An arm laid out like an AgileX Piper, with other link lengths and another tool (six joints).
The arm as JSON. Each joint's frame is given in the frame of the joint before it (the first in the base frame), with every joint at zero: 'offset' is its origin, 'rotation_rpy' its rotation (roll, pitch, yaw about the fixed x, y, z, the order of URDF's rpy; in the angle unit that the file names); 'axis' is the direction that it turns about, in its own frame. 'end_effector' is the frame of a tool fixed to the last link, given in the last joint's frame.
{
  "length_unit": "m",
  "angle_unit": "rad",
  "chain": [
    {
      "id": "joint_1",
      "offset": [
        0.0,
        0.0,
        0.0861
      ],
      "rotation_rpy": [
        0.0,
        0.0,
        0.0
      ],
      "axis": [
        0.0,
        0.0,
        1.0
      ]
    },
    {
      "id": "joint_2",
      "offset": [
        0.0,
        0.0,
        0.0
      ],
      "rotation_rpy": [
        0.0,
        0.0,
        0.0
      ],
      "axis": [
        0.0,
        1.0,
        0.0
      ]
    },
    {
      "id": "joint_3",
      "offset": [
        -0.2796,
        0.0,
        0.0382
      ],
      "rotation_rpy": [
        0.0,
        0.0,
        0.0
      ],
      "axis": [
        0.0,
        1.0,
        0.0
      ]
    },
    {
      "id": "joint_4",
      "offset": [
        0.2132,
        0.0,
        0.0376
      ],
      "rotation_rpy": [
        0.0,
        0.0,
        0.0
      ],
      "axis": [
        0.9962,
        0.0,
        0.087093
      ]
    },
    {
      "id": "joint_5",
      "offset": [
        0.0,
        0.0,
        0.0
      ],
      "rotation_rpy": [
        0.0,
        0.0,
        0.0
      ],
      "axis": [
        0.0,
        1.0,
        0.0
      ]
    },
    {
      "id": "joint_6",
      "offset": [
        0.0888,
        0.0,
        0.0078
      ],
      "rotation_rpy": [
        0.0,
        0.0,
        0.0
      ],
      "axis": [
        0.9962,
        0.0,
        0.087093
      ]
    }
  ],
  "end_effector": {
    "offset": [
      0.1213,
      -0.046,
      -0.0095
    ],
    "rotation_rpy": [
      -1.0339,
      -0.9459,
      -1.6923
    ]
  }
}
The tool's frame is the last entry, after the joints.
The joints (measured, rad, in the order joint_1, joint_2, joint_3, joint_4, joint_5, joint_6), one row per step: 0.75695, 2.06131, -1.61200, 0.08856, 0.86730, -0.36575; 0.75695, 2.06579, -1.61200, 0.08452, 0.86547, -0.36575; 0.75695, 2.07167, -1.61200, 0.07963, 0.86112, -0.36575; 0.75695, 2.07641, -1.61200, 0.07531, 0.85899, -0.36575; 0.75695, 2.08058, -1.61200, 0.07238, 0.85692, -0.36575; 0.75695, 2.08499, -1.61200, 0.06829, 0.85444, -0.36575; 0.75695, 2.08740, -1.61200, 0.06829, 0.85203, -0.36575; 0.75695, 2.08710, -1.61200, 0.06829, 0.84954, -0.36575; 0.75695, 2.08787, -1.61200, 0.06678, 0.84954, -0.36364; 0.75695, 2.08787, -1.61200, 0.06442, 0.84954, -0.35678; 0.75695, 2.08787, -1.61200, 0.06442, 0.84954, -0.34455; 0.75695, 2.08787, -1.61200, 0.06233, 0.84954, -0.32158; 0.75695, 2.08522, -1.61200, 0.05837, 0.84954, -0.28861; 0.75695, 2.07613, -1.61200, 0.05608, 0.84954, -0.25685; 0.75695, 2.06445, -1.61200, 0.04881, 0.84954, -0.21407; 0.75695, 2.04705, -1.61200, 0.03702, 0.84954, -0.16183; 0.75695, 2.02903, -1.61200, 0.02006, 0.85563, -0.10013; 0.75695, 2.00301, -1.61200, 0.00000, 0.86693, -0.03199; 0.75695, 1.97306, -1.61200, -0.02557, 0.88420, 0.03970
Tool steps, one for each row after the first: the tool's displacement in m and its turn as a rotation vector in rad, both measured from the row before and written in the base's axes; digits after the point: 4 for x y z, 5 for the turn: 0.0007, -0.0003, -0.0017, -0.00461, -0.00070, 0.00129; 0.0011, -0.0001, -0.0021, -0.00447, -0.00210, 0.00143; 0.0007, -0.0003, -0.0018, -0.00476, -0.00090, 0.00143; 0.0006, -0.0002, -0.0016, -0.00347, -0.00038, 0.00094; 0.0007, -0.0002, -0.0016, -0.00413, -0.00124, 0.00137; 0.0003, 0.0002, -0.0009, -0.00005, -0.00004, -0.00015; 0.0004, 0.0003, 0.0003, 0.00187, -0.00207, -0.00016; 0.0001, -0.0002, -0.0003, -0.00112, 0.00015, -0.00142; 0.0000, -0.0005, 0.0000, -0.00019, 0.00029, -0.00558; -0.0005, -0.0004, -0.0002, 0.00250, 0.00318, -0.01154; -0.0006, -0.0009, -0.0003, 0.00331, 0.00463, -0.02089; -0.0007, -0.0012, 0.0008, 0.00600, 0.00407, -0.02961; -0.0007, -0.0008, 0.0036, 0.01147, 0.00020, -0.02906; -0.0005, -0.0016, 0.0047, 0.01262, -0.00183, -0.03751; -0.0003, -0.0021, 0.0072, 0.01631, -0.00620, -0.04465; -0.0011, -0.0037, 0.0070, 0.01231, -0.00296, -0.05149; -0.0018, -0.0048, 0.0101, 0.01488, -0.00548, -0.05659; -0.0023, -0.0064, 0.0115, 0.01194, -0.00714, -0.05877
